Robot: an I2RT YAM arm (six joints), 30 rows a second.
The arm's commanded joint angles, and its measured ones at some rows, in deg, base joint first. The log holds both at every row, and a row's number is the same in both.
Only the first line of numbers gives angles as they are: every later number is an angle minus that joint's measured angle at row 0.
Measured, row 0:
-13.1 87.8 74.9 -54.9 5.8 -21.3
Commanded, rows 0 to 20:
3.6 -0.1 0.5 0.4 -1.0 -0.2
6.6 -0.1 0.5 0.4 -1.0 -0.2
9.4 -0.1 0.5 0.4 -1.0 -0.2
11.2 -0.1 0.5 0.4 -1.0 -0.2
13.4 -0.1 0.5 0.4 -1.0 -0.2
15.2 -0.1 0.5 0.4 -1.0 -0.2
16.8 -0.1 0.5 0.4 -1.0 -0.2
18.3 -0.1 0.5 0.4 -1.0 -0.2
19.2 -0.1 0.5 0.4 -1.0 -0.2
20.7 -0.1 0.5 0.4 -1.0 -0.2
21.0 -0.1 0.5 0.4 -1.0 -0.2
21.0 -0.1 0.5 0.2 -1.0 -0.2
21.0 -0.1 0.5 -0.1 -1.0 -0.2
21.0 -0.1 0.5 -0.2 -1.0 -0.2
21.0 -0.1 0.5 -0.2 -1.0 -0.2
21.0 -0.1 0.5 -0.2 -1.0 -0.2
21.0 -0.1 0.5 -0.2 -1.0 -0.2
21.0 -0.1 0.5 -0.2 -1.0 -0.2
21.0 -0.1 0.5 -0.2 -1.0 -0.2
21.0 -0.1 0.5 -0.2 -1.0 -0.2
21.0 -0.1 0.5 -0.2 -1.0 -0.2
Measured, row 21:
20.7 0.0 0.0 -0.2 -0.6 -0.4
